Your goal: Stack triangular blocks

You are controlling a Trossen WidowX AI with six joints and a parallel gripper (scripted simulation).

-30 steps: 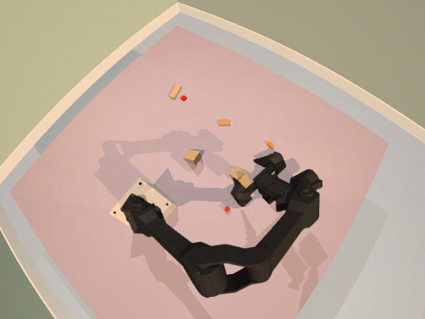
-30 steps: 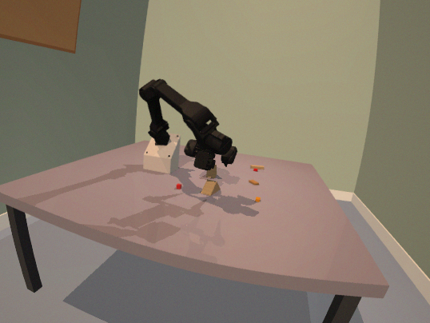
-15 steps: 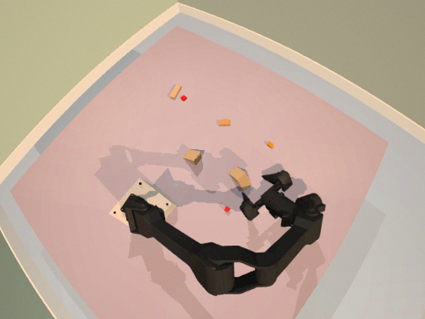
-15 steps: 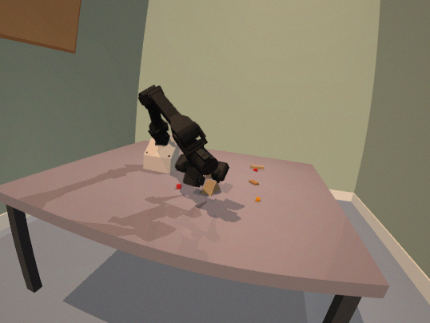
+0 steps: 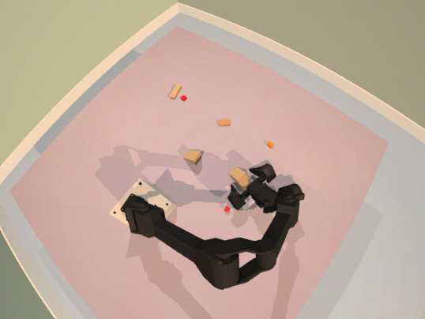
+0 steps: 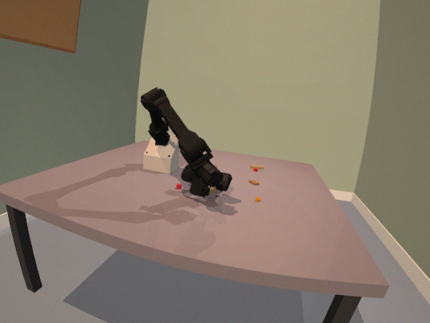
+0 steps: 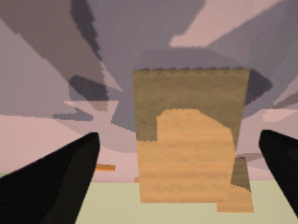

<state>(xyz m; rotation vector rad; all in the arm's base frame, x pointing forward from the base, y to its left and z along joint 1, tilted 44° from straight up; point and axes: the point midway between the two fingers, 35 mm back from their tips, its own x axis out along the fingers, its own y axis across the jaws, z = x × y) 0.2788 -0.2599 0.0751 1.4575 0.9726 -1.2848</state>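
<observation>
The pale wooden triangular block is 19 cm to the left of my gripper tip and 3 cm behind it. Round my gripper tip: brown flat piece (18 cm to the left, 17 cm ahead, 1 cm below); then orange cube (19 cm ahead, 3 cm to the right, 1 cm below); then tan bar (47 cm to the left, 18 cm ahead, 1 cm below).
</observation>
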